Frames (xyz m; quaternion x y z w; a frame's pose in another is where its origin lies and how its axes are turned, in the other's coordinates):
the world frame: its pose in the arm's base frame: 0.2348 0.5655 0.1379 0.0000 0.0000 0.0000 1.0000
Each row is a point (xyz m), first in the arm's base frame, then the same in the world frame.
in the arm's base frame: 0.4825 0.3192 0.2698
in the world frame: 0.2477 -0.2463 0.1319
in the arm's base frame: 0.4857 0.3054 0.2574
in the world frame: 0.2509 -0.2601 0.1195
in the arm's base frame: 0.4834 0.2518 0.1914
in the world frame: 0.2486 -0.3137 0.0535
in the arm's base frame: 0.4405 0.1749 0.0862
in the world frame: 0.2057 -0.3906 -0.0517
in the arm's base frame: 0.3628 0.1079 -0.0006
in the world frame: 0.1280 -0.4576 -0.1385
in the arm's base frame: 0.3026 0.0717 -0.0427
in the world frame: 0.0678 -0.4938 -0.1806
